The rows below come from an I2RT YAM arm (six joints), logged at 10 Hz.
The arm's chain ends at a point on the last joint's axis. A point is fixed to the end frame.
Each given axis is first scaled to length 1.
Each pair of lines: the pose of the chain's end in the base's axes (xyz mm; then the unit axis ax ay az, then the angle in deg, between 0 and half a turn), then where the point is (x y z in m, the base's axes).
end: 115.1 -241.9 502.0 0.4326 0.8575 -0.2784 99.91
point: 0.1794 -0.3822 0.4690
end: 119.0 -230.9 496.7 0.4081 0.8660 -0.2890 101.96
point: 0.1828 -0.3712 0.4628
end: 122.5 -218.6 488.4 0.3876 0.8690 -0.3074 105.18
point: 0.1823 -0.3602 0.4525
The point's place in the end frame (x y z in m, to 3 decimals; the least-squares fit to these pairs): 0.013 -0.056 0.147
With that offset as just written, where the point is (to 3 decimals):
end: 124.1 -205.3 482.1 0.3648 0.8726 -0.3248 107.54
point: 0.182 -0.348 0.446
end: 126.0 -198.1 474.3 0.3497 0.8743 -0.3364 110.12
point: 0.180 -0.342 0.437
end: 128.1 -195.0 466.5 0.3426 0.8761 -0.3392 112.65
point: 0.180 -0.339 0.426
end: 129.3 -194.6 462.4 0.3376 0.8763 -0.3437 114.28
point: 0.178 -0.339 0.421
